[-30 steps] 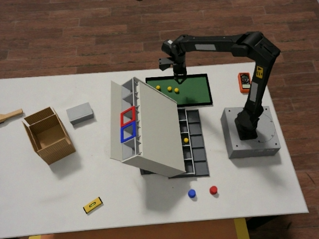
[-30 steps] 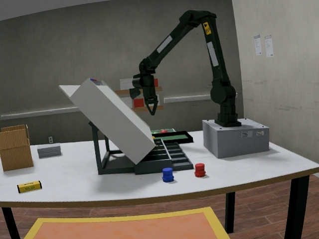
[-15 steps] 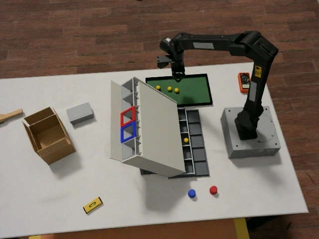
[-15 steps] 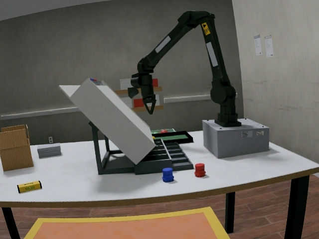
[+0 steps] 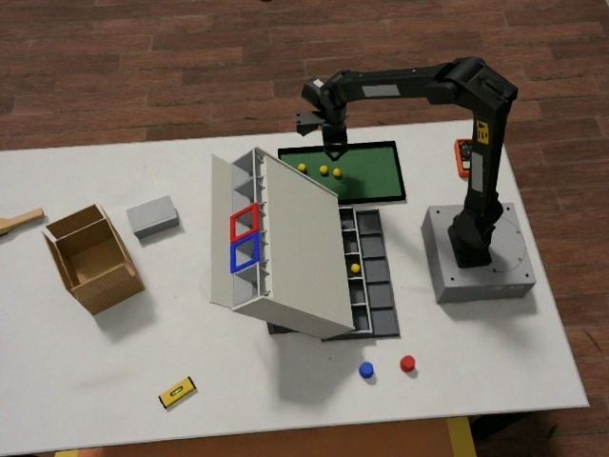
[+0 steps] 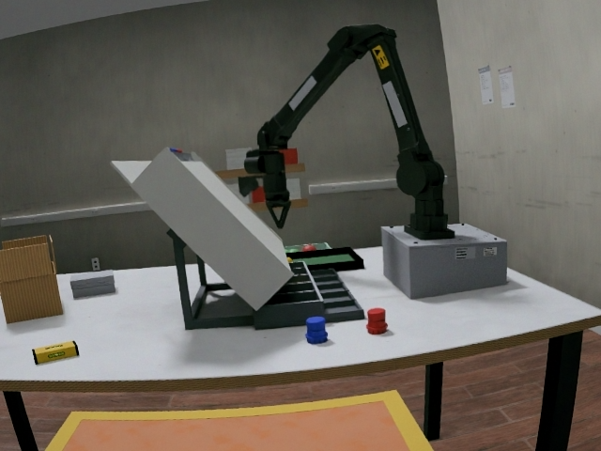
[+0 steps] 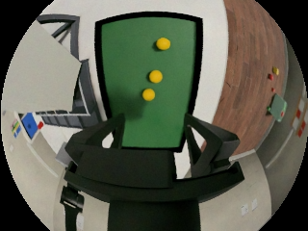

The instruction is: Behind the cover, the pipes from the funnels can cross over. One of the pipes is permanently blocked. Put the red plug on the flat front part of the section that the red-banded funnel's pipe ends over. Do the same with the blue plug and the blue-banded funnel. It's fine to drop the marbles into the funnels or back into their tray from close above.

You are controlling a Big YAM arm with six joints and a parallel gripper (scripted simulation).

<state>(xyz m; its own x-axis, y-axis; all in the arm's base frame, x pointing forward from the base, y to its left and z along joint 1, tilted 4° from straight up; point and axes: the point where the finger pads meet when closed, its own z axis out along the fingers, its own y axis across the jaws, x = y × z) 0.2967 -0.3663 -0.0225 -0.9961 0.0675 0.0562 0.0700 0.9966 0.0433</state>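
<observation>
My gripper is now 20 mm past the green marble tray, 20 mm to the right of it and 120 mm above it. From my hand the other things lie so: white sloped cover: 120 mm ahead, 340 mm to the left, 80 mm above; cardboard box: 690 mm ahead, 240 mm to the left, 50 mm below.
</observation>
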